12 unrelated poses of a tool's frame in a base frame.
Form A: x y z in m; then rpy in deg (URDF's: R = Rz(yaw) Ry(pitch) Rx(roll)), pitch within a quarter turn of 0, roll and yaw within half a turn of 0.
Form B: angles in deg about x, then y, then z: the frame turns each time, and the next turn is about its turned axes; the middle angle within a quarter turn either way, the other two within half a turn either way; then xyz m. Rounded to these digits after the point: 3 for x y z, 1 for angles.
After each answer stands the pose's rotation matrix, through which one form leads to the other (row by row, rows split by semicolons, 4 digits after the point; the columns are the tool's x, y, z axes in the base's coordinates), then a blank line. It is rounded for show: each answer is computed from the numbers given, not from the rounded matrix.
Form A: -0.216, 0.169, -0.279, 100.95, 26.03, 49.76
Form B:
103.7, 44.1, -36.1, -0.216, 0.169, -0.279
0.5805 0.4233 0.6956; 0.6859 0.2062 -0.6979; -0.4388 0.8822 -0.1707

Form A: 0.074, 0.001, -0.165, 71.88, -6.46, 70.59
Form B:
48.5, 62.2, 44.9, 0.074, 0.001, -0.165
0.3302 -0.3289 0.8848; 0.9372 0.0025 -0.3488; 0.1125 0.9444 0.3090

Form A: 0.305, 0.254, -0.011, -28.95, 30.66, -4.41
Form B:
-30.8, 28.8, 11.8, 0.305, 0.254, -0.011
0.8577 -0.1788 0.4821; -0.0661 0.8914 0.4483; -0.5099 -0.4164 0.7527

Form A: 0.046, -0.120, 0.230, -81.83, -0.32, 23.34
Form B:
-81.1, -23.1, 3.2, 0.046, -0.120, 0.230
0.9182 -0.0512 -0.3929; 0.3962 0.1327 0.9085; 0.0056 -0.9898 0.1421

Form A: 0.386, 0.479, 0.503, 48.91, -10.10, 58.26
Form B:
37.4, 35.5, 50.5, 0.386, 0.479, 0.503
0.5179 -0.6285 0.5803; 0.8373 0.2333 -0.4945; 0.1754 0.7420 0.6471

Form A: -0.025, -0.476, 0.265, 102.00, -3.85, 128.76
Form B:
-108.4, 48.9, -162.0, -0.025, -0.476, 0.265
-0.6246 0.2032 0.7540; 0.7780 0.0790 0.6233; 0.0671 0.9759 -0.2074

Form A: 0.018, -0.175, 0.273, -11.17, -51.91, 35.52
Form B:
25.7, -47.8, 41.6, 0.018, -0.175, 0.273
0.5021 -0.4459 -0.7410; 0.3584 0.8871 -0.2909; 0.7870 -0.1195 0.6052

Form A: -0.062, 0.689, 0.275, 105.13, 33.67, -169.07
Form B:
-102.6, -2.3, 144.9, -0.062, 0.689, 0.275
-0.8171 -0.5750 -0.0410; -0.1578 0.1548 0.9753; -0.5544 0.8034 -0.2172

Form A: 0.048, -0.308, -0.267, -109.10, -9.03, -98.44
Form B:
149.6, 68.0, 112.8, 0.048, -0.308, -0.267
-0.1450 -0.3454 0.9272; -0.9769 -0.0987 -0.1895; 0.1570 -0.9332 -0.3232

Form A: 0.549, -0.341, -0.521, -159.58, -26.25, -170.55
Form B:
153.9, -20.6, 160.9, 0.549, -0.341, -0.521
-0.8847 -0.3061 -0.3516; -0.1473 0.8991 -0.4122; 0.4423 -0.3129 -0.8405

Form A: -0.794, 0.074, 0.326, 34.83, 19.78, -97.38
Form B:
14.7, -37.0, -98.7, -0.794, 0.074, 0.326
-0.1209 0.7892 -0.6021; -0.9332 -0.2971 -0.2021; -0.3384 0.5374 0.7724

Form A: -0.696, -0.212, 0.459, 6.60, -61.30, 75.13
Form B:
61.3, -6.5, 82.9, -0.696, -0.212, 0.459
0.1232 -0.9860 -0.1125; 0.4641 0.1575 -0.8716; 0.8771 0.0552 0.4770

